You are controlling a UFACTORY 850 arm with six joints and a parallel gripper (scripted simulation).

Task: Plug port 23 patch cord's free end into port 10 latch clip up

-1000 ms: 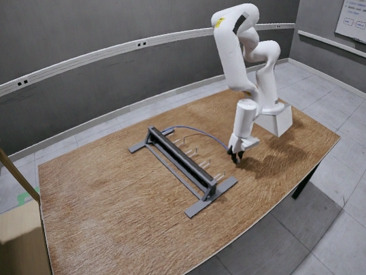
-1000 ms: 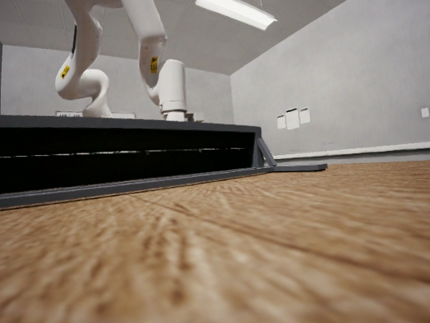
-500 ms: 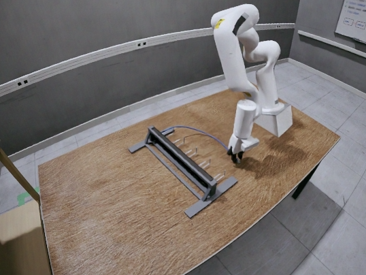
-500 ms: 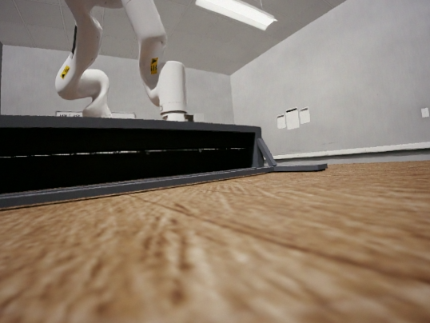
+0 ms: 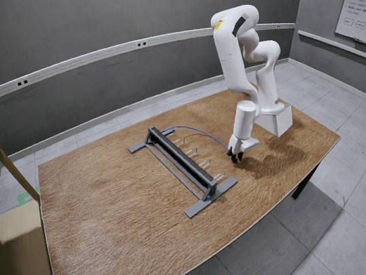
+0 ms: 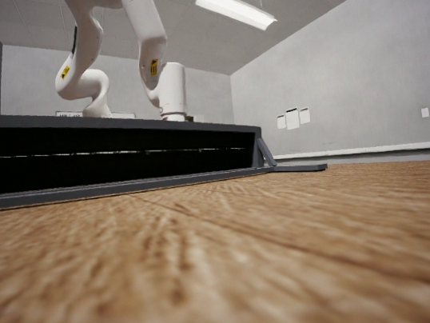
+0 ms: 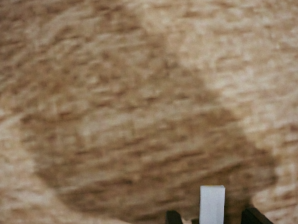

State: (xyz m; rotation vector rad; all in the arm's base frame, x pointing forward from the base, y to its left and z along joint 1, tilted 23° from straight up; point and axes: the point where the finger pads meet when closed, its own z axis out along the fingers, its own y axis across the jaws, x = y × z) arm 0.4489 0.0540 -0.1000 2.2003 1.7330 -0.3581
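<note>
My hand is 20 mm to the right of the plug and 20 mm above it.
</note>
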